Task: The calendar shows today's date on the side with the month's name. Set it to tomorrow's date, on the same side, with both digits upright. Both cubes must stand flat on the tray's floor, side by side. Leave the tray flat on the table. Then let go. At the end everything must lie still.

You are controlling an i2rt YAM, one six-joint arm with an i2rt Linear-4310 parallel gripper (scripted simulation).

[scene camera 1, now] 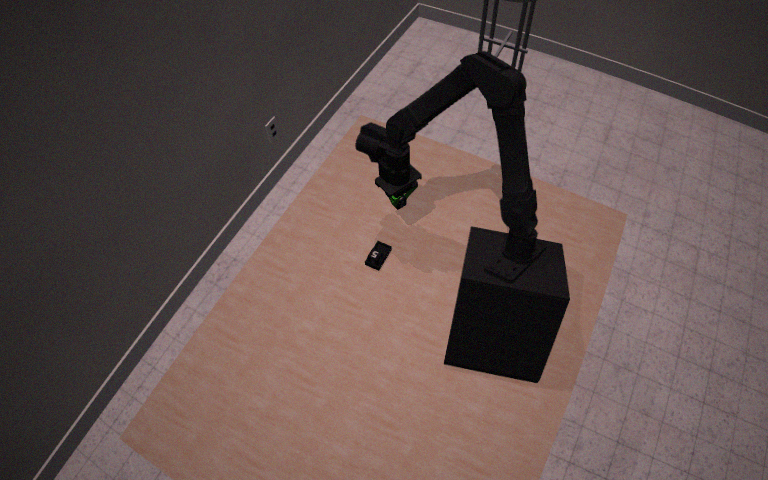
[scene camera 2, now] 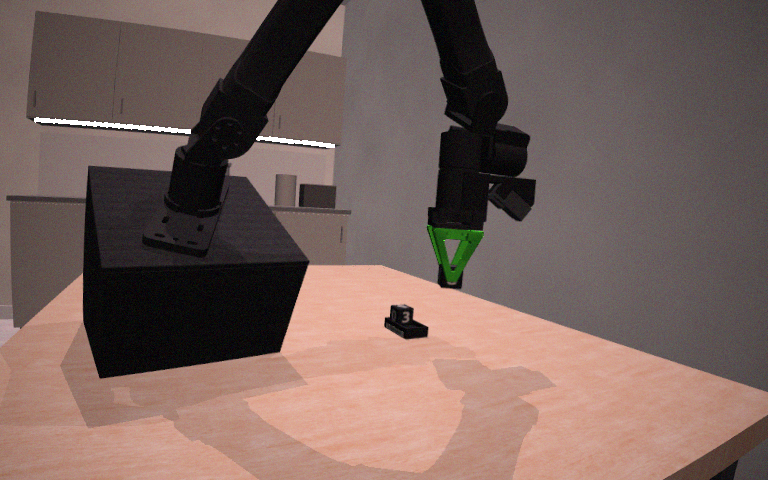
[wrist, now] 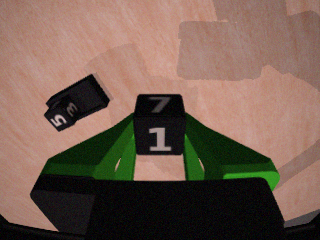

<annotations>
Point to a black tray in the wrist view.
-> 88, 95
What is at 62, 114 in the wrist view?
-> A black digit cube.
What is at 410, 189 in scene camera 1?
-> My gripper.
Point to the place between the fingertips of my gripper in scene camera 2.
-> At 449, 279
</annotations>
